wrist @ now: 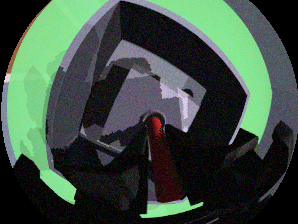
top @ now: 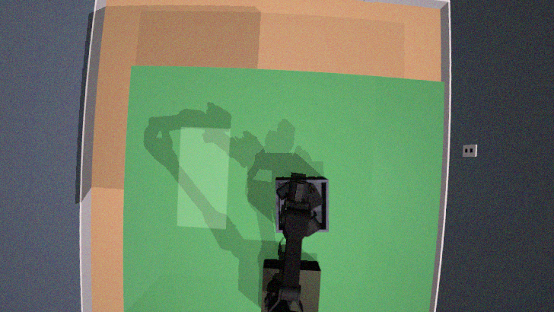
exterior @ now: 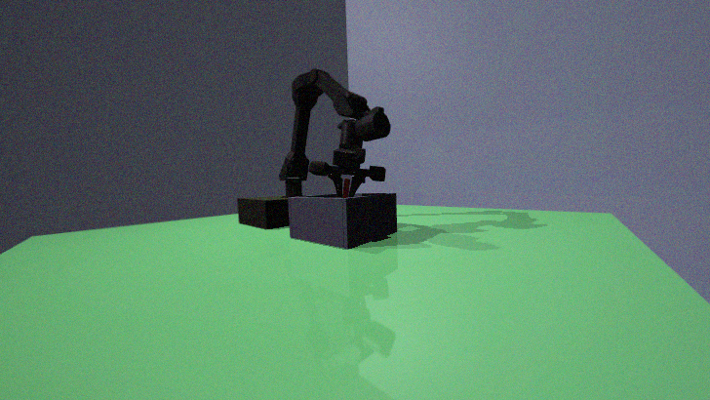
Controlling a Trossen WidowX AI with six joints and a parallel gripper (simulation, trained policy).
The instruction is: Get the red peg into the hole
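Now: gripper tip 10 mm below the red peg. Round my gripper tip: box 50 mm below; then pale plate 30 mm below.
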